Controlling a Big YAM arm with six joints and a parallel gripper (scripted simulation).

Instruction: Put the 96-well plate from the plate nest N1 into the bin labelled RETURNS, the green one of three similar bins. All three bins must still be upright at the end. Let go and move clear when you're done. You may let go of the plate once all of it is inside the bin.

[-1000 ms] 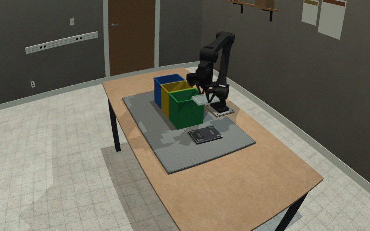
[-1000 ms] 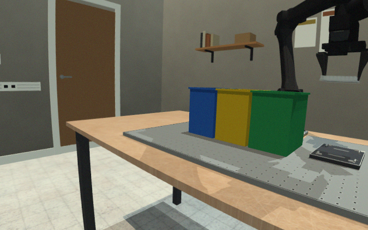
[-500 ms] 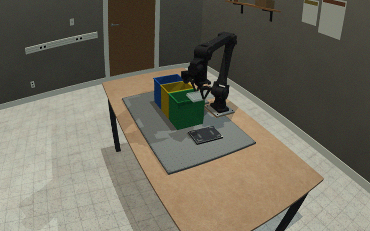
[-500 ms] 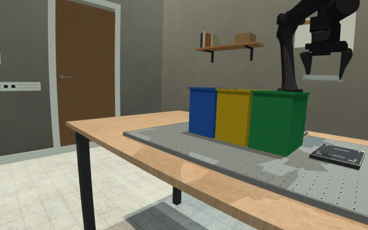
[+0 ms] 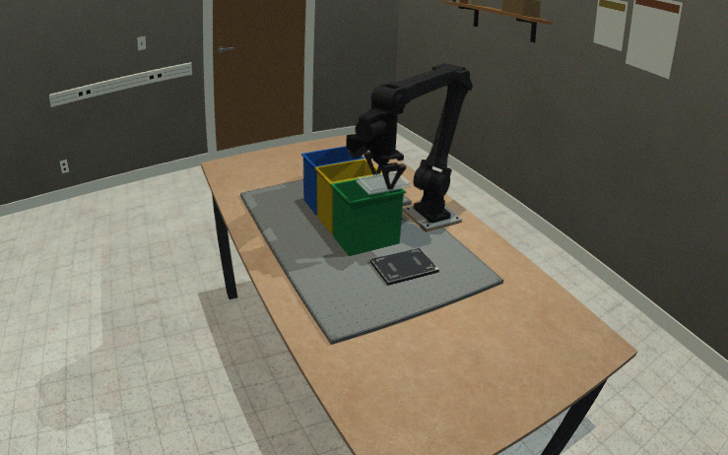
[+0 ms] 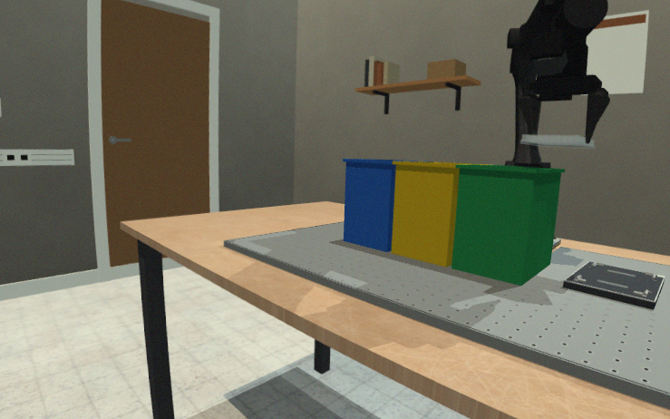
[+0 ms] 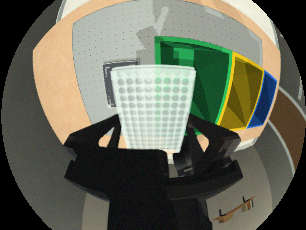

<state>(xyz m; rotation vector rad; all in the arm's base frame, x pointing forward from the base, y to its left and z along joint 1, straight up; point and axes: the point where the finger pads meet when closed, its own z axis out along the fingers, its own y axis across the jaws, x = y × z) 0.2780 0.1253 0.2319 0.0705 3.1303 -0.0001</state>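
The green bin is 1 cm ahead of my hand, 7 cm to the right of it and 14 cm below it. Also, from my hand: plate nest 2 cm behind, 11 cm to the left, 23 cm below; 96-well plate 1 cm below; yellow bin 1 cm ahead, 20 cm to the right, 14 cm below.
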